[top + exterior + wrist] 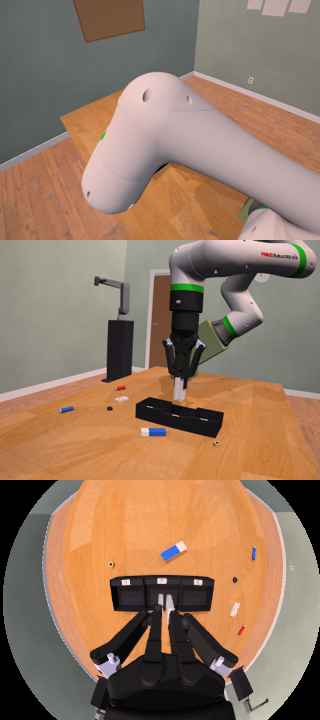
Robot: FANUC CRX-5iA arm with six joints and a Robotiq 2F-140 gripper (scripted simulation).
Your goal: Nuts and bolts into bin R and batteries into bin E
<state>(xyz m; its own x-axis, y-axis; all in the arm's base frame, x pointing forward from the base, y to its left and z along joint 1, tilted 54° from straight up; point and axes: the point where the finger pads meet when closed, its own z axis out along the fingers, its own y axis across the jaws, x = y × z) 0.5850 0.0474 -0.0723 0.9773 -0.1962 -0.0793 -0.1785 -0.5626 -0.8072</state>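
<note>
My hand is 90 mm above the black three-compartment bin. The rest, counted from my hand: blue-and-white eraser (110 mm ahead, 100 mm below, 40 mm to the right); then brass nut (140 mm to the left, 100 mm below, 90 mm ahead); then black nut (230 mm to the right, 100 mm below, 20 mm ahead).
</note>
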